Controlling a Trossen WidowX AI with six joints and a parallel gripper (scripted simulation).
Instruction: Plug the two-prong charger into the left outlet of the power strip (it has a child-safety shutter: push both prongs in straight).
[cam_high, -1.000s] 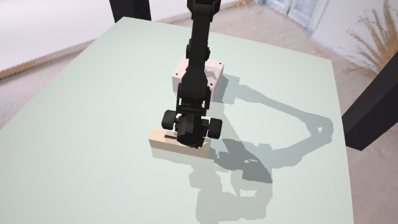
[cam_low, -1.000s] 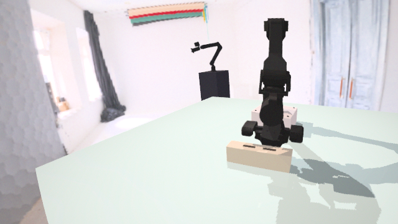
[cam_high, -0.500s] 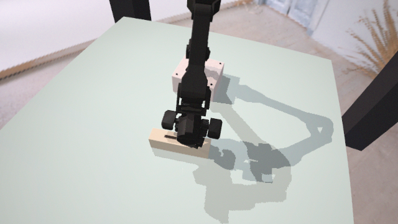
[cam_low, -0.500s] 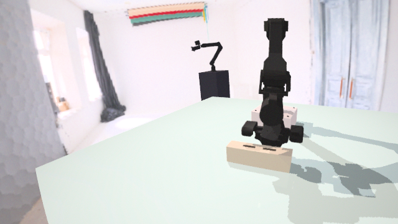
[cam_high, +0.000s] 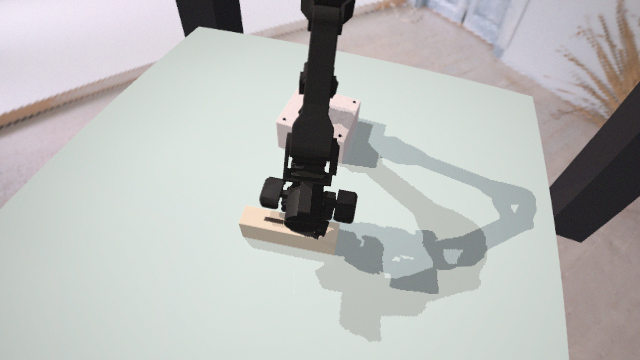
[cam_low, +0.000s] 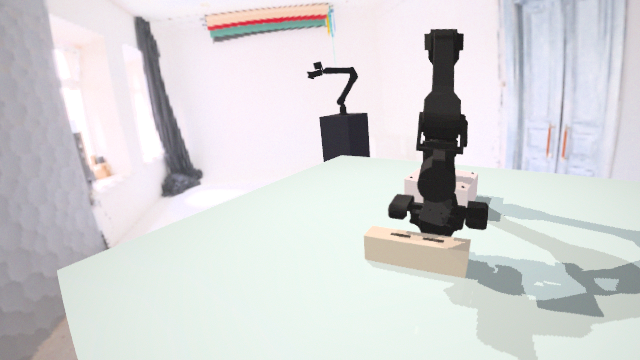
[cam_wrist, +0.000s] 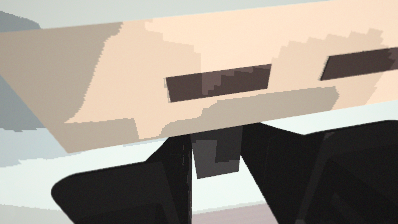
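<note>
Now: the dark charger 20 mm ahead of my gripper tip and 10 mm above it.
</note>
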